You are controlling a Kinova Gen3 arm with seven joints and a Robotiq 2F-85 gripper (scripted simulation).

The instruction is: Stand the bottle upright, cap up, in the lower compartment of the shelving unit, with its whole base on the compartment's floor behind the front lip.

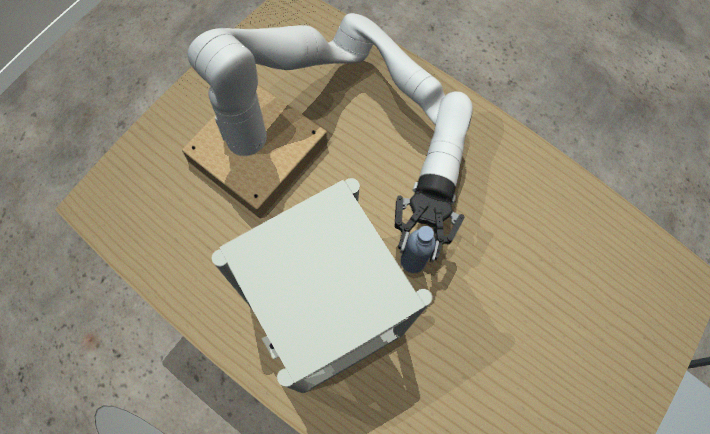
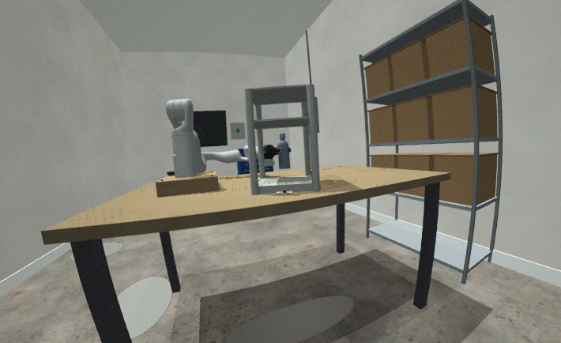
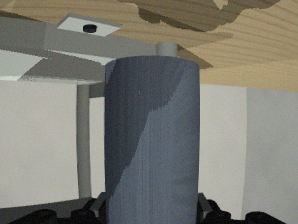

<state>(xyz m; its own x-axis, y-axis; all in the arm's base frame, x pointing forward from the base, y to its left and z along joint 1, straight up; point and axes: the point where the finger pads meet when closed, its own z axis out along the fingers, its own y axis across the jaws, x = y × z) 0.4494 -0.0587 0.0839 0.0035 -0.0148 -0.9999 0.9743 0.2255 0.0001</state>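
Now: the blue-grey bottle 20 mm above my hand. The rest, counted from my hand: grey shelving unit: 100 mm behind, 180 mm to the right, 30 mm above.
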